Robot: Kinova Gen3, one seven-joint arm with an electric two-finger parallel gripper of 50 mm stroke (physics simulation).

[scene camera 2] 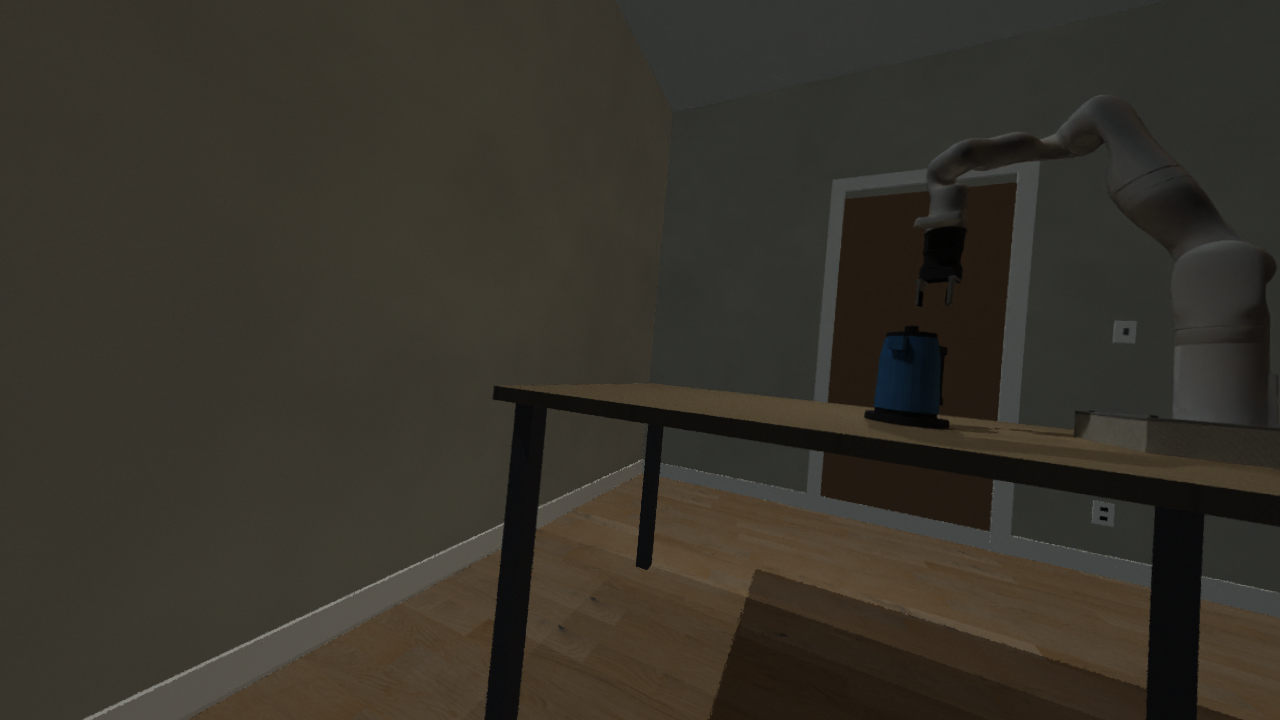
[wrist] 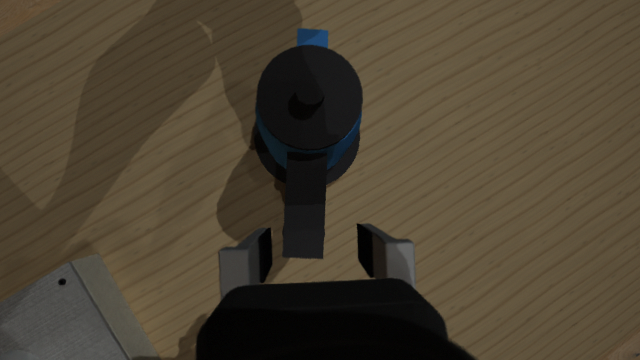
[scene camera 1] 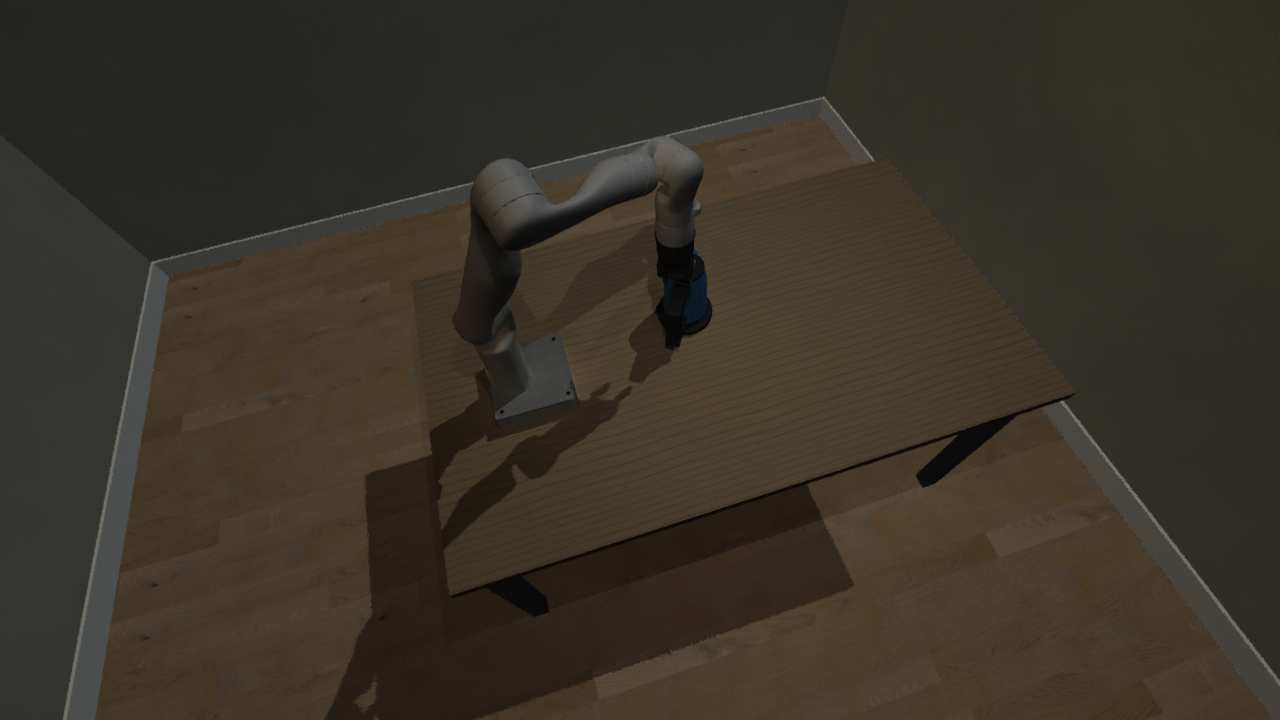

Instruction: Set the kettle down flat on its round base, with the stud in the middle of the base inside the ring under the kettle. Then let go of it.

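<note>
The blue kettle (scene camera 1: 699,293) (scene camera 2: 905,380) (wrist: 337,90), with a black lid, stands upright on a dark round base (scene camera 1: 702,324) (scene camera 2: 895,418) (wrist: 345,162) on the table. It looks level. The kettle's black handle (scene camera 2: 942,376) (wrist: 305,200) points toward the bottom of the wrist view. The stud and the ring are hidden under the kettle, so their fit cannot be seen directly. My gripper (scene camera 1: 677,279) (scene camera 2: 935,302) (wrist: 314,244) is open and empty. It points down above the handle side, with its fingertips higher than the lid and apart from the kettle.
The wooden table (scene camera 1: 805,385) (scene camera 2: 716,407) (wrist: 500,200) carries the kettle and the arm's grey base plate (scene camera 1: 547,367) (scene camera 2: 1190,438) (wrist: 55,310). In scene camera 2, a brown door (scene camera 2: 921,232) is in the wall behind the arm.
</note>
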